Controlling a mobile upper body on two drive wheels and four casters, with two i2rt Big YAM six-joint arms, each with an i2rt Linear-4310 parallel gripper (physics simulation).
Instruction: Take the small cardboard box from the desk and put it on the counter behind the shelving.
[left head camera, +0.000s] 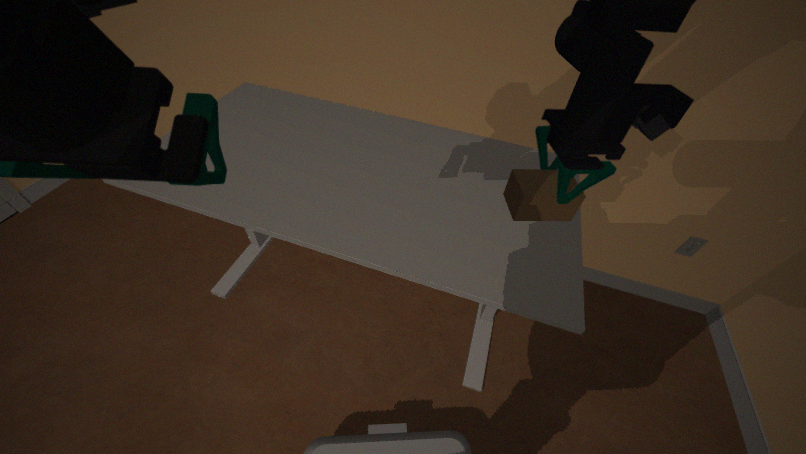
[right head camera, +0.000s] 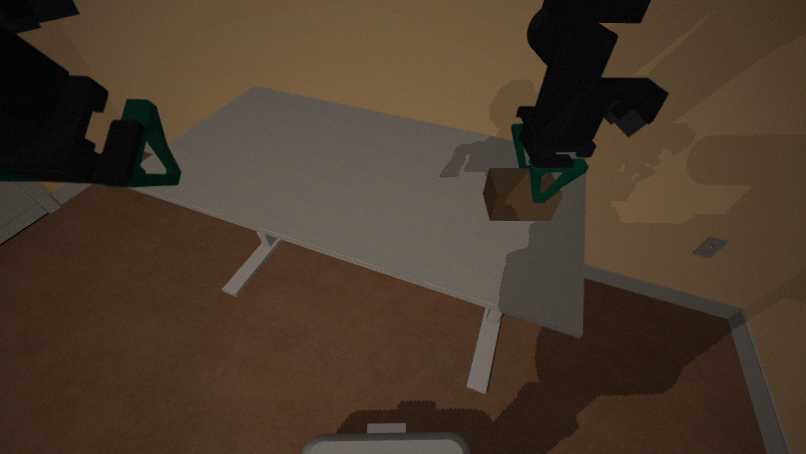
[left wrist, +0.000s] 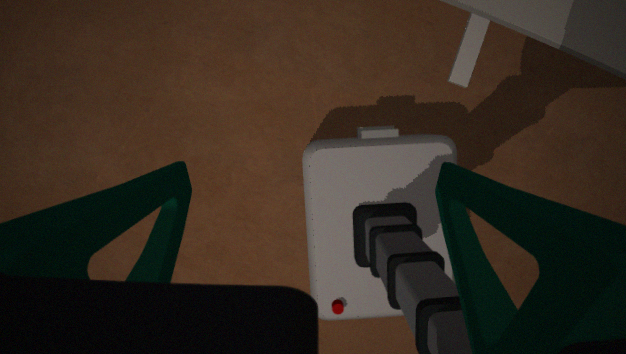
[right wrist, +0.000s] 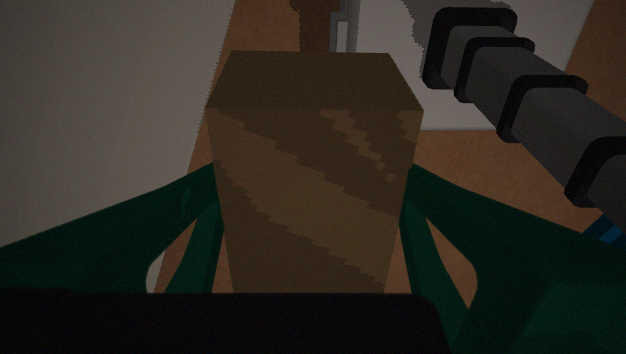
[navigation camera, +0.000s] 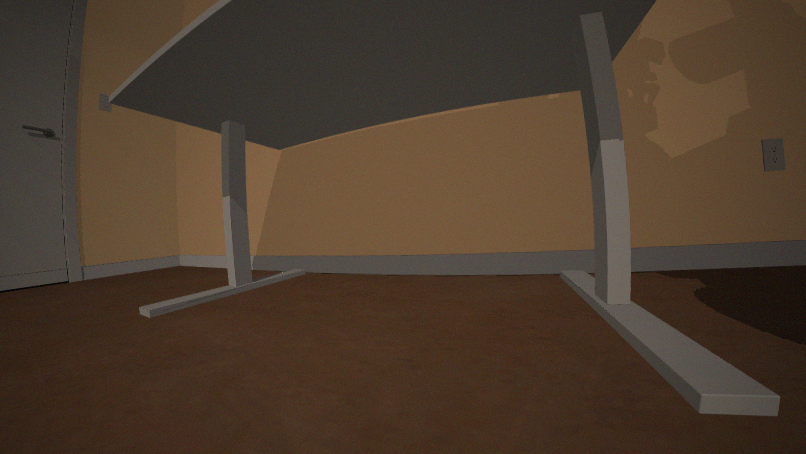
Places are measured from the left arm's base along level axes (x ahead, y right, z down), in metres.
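Where they show: left gripper, fingertip midpoint: (left head camera: 168, 174) (right head camera: 127, 176) (left wrist: 313, 176); right gripper, fingertip midpoint: (left head camera: 553, 189) (right head camera: 531, 188) (right wrist: 311, 175).
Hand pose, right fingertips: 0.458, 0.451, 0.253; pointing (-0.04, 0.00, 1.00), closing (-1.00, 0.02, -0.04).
After its pixels a point has its place, as x, y, z.
The small brown cardboard box (left head camera: 521, 211) {0.429, 0.399, 0.270} (right head camera: 507, 194) {0.431, 0.407, 0.240} (right wrist: 315, 80) {0.458, 0.483, 0.261} is held in the air over the right end of the pale grey desk (left head camera: 338, 169) {1.051, 0.057, 0.690} (right head camera: 338, 169) {1.055, 0.052, 0.690} (left wrist: 525, 15) {0.565, 0.437, 0.690} (navigation camera: 366, 67) {1.021, 0.160, 0.715}. My right gripper (left head camera: 551, 181) {0.458, 0.451, 0.253} (right head camera: 527, 181) {0.458, 0.451, 0.253} (right wrist: 311, 175) {0.458, 0.451, 0.253} is shut on it, with green fingers pressed against two opposite sides. My left gripper (left wrist: 313, 176) {0.342, 0.006, 0.136} is open and empty, to the left of the box in both head views; the left wrist view looks down between its fingers at the robot's base. The counter and the shelving do not show in these views.
White desk legs (left head camera: 478, 349) (right head camera: 483, 352) (navigation camera: 614, 225) {0.803, 0.692, 1.209} reach down to feet on the brown floor. The robot's white base (left wrist: 335, 200) {0.125, 0.065, 1.150} stands in front of the desk. A tan wall (navigation camera: 423, 186) {1.431, 0.346, 1.021} runs behind the desk. A grey door (navigation camera: 28, 197) {1.406, -1.907, 0.886} is at the left.
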